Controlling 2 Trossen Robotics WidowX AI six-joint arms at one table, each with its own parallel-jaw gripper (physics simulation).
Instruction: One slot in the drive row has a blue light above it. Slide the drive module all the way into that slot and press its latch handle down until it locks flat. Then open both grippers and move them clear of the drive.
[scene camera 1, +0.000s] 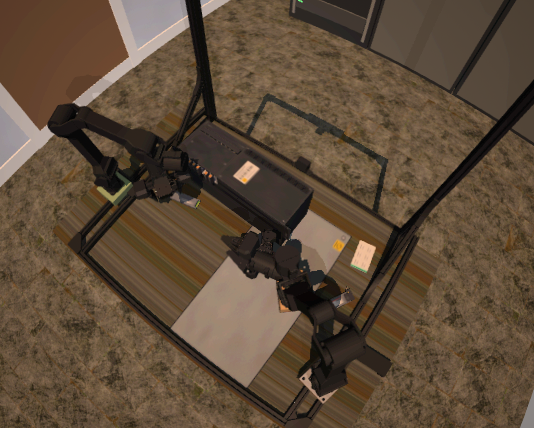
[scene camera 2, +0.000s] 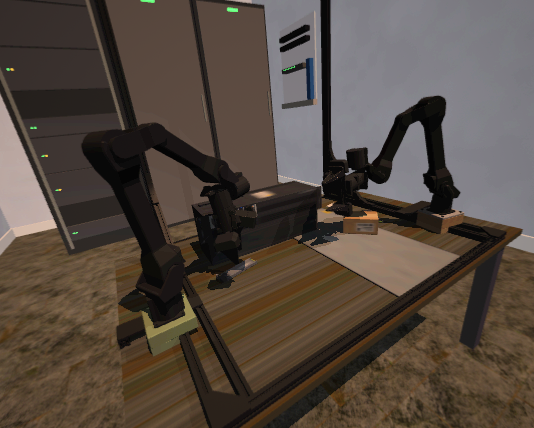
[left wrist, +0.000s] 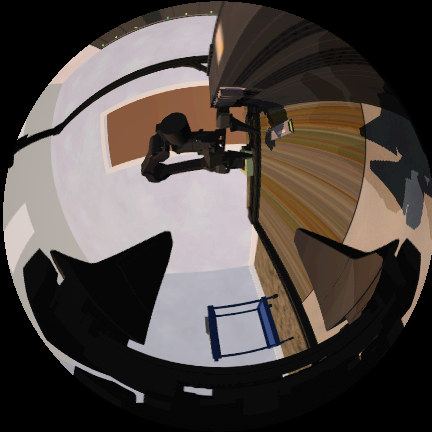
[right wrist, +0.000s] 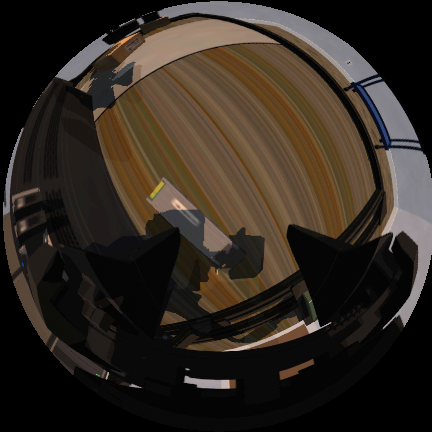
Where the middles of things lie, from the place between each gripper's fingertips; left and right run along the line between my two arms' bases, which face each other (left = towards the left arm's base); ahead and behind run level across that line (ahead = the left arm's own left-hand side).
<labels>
Right now my left hand is 30 mm past the grey mat (scene camera 1: 234, 322), 120 mm to the right of it and 190 mm above it.
Right now my right hand is 420 mm to the right of the grey mat, 70 mm above it and 10 mm past it.
</labels>
